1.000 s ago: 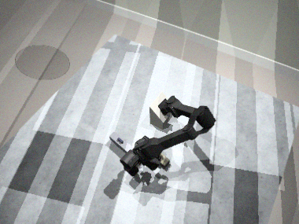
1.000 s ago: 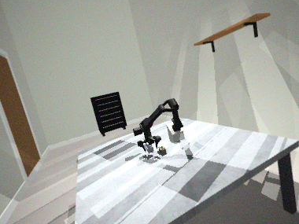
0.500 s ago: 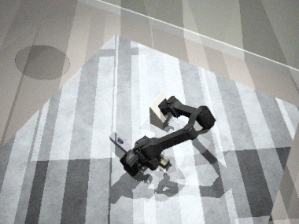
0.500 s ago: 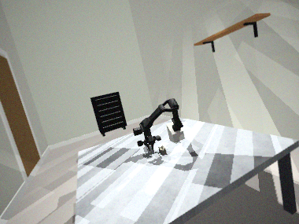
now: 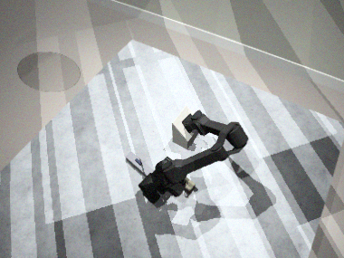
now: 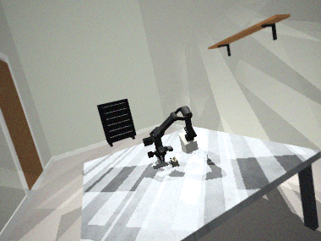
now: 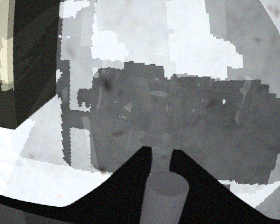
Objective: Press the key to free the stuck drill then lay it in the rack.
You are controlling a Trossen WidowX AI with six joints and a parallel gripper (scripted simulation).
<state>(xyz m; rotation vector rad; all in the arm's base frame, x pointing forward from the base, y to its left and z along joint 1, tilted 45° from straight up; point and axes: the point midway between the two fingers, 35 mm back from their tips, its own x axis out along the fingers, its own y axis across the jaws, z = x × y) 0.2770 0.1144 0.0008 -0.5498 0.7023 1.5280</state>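
Now: the drill 5 cm to the right of my gripper tip and 3 cm above it. Also, from my gripper tip: dark upright block: 7 cm behind, 6 cm to the left; blue key: 15 cm to the right, 3 cm above, 1 cm behind.
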